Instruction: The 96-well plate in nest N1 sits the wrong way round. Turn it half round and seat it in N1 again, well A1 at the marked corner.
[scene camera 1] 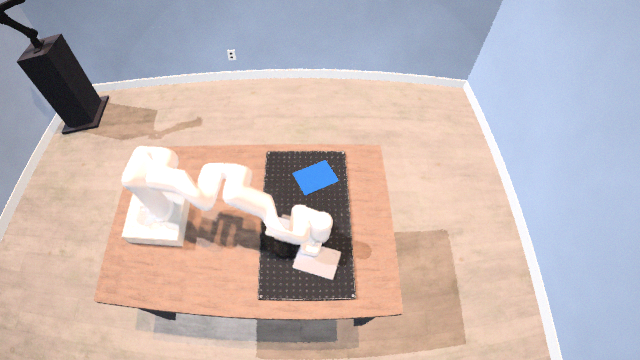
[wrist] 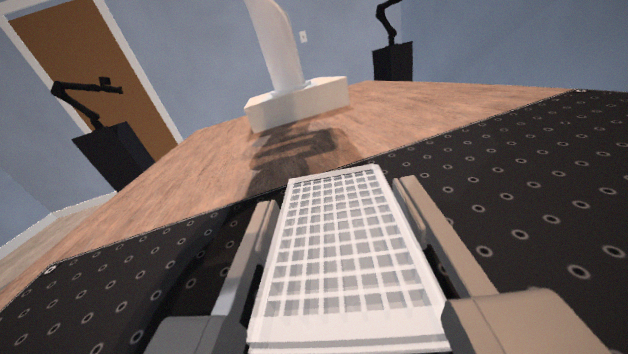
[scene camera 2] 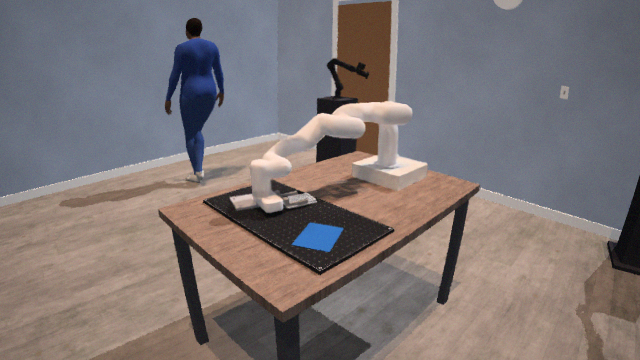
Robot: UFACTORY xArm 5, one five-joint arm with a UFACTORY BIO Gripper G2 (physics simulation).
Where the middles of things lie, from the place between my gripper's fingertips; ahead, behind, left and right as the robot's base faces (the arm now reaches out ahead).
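The 96-well plate (wrist: 344, 263) is 10 mm to the right of my hand, 20 mm ahead of it and 10 mm below it. Counting from my hand again, I find nest N1 (scene camera 1: 325, 262) 130 mm ahead, 160 mm to the right and 10 mm below. The flat blue rectangle (scene camera 2: 320, 237) is 190 mm ahead of my hand and 230 mm to the left of it, and it sits 20 mm below my hand.
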